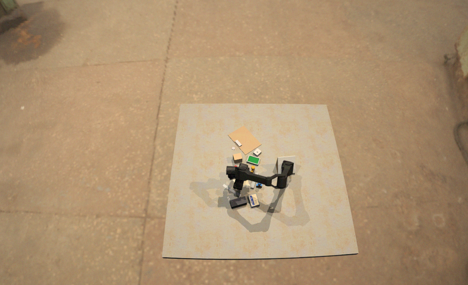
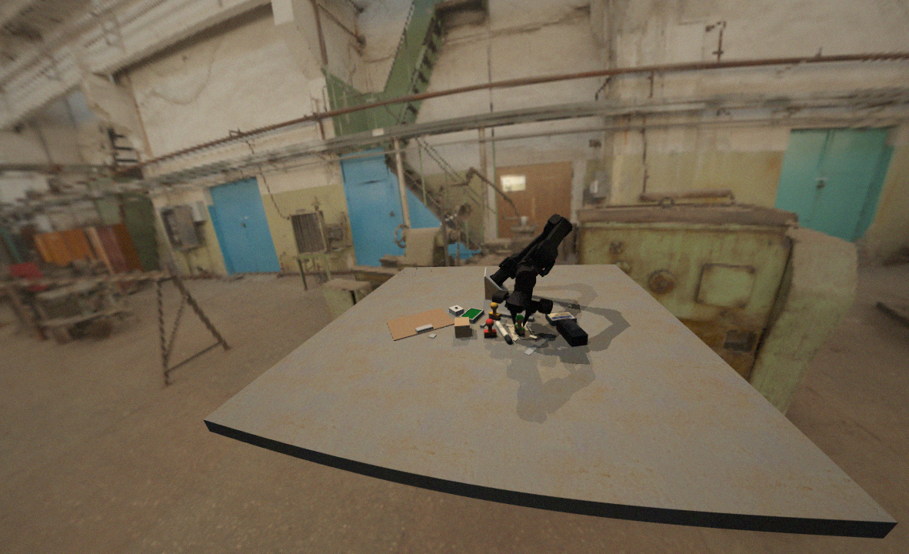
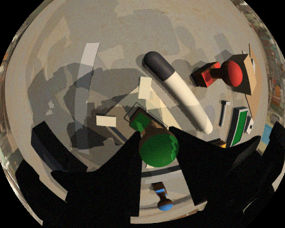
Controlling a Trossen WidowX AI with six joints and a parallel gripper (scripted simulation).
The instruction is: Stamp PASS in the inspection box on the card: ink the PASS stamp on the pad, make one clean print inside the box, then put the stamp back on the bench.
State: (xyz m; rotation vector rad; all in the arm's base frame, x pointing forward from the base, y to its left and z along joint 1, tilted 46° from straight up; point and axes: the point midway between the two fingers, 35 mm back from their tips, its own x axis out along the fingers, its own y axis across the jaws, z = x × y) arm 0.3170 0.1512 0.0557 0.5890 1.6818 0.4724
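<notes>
My gripper tip is now 10 mm above the green stamp. From my gripper tip the other things lie so: cream card (10 mm behind, 30 mm below); white marker (30 mm ahead, 40 mm to the right, 20 mm below); red stamp (40 mm ahead, 90 mm to the right, 10 mm below).
</notes>
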